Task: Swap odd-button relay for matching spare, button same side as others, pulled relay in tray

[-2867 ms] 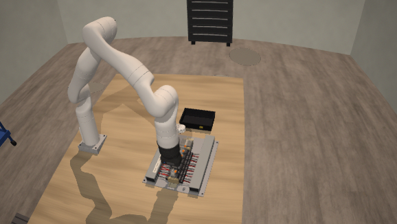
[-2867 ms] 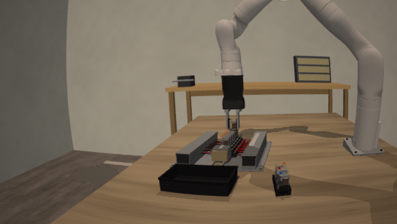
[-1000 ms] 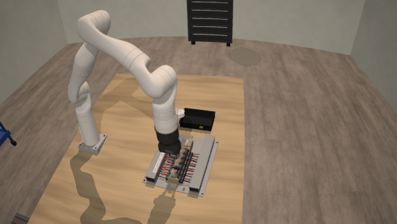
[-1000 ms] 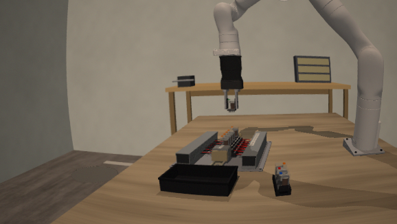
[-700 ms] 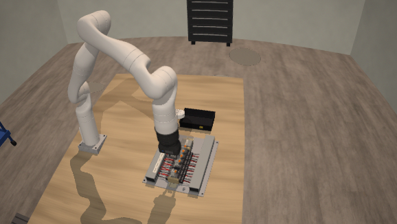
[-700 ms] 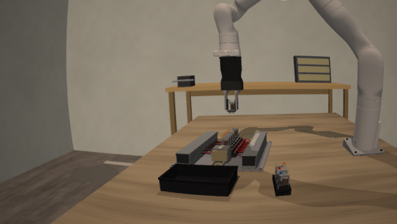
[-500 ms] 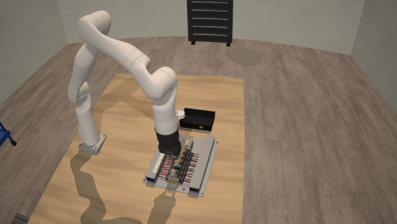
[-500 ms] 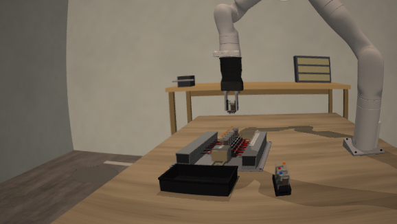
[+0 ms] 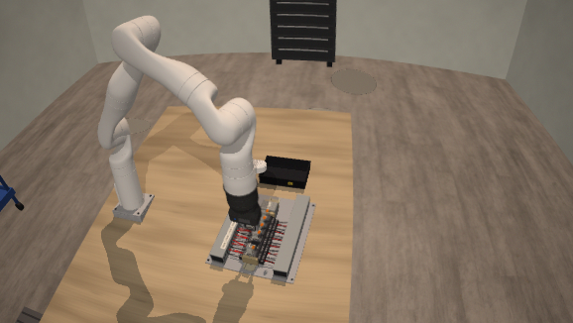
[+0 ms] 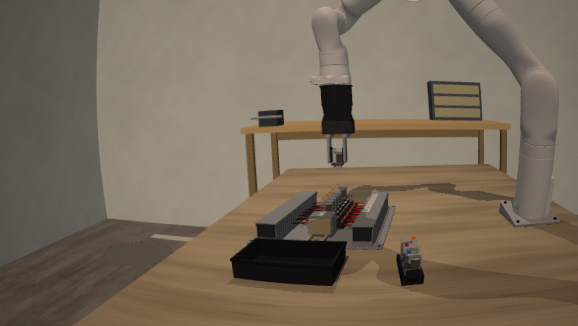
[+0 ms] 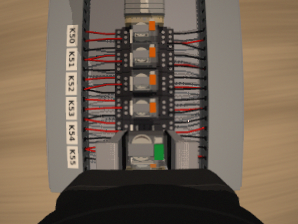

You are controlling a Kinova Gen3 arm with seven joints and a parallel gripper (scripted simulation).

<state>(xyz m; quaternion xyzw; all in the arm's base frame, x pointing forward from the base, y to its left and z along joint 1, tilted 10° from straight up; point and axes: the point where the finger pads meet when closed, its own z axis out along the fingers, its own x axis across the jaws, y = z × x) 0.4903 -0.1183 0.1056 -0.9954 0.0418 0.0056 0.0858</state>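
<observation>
My gripper is now 35 cm to the right of the black tray, 13 cm above it and 3 cm short of it. From my hand the other things lie so: spare relay 39 cm to the left, 17 cm behind, 12 cm below; then spare holder 36 cm to the left, 16 cm behind, 14 cm below.
</observation>
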